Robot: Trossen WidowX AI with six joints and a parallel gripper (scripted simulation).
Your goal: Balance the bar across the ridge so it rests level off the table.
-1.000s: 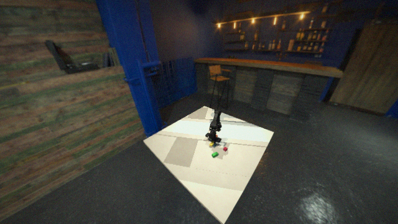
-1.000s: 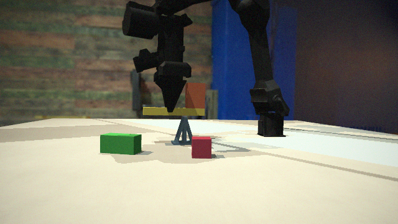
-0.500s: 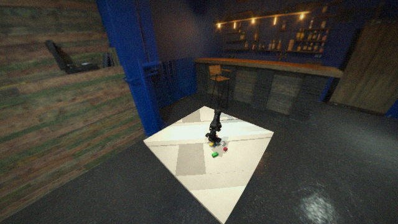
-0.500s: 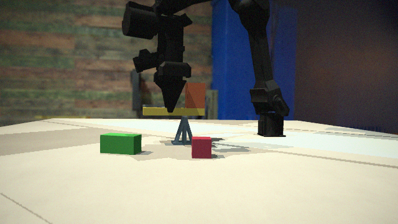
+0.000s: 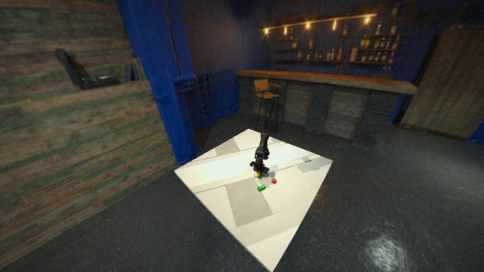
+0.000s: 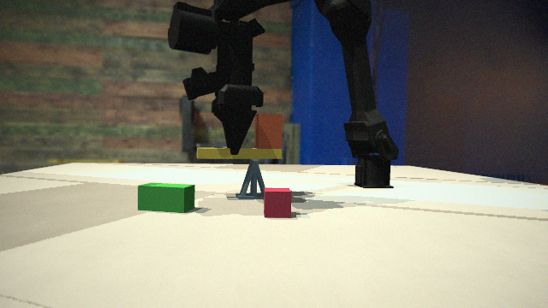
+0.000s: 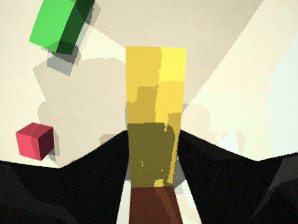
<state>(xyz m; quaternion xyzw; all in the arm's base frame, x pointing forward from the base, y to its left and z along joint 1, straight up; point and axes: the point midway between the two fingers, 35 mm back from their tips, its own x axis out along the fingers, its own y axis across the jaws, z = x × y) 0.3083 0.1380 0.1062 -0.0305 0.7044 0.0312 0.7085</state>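
Right now the green block is 9 cm ahead of my gripper tip, 10 cm to the left of it and 6 cm below it. From my gripper tip the other things lie so: dark red cube: 5 cm behind, 14 cm to the left, 6 cm below.
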